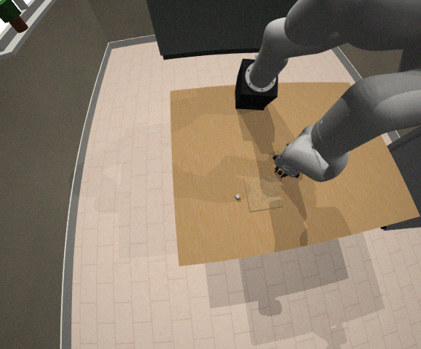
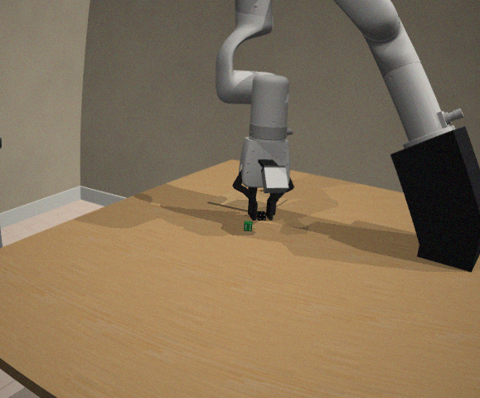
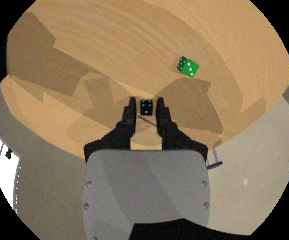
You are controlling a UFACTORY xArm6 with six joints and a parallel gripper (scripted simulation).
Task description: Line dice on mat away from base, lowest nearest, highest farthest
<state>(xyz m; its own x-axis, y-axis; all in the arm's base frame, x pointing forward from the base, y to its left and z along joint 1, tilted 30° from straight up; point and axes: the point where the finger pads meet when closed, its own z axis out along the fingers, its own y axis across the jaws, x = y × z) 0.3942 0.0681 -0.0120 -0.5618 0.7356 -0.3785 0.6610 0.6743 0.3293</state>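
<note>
Now: the black die 10 mm below my hand. Round my hand: white die 200 mm to the right, 90 mm ahead, 10 mm below; then thin tan mat 90 mm to the right, 80 mm ahead, 20 mm below; then green die 70 mm to the left, 10 mm below, 10 mm behind.
</note>
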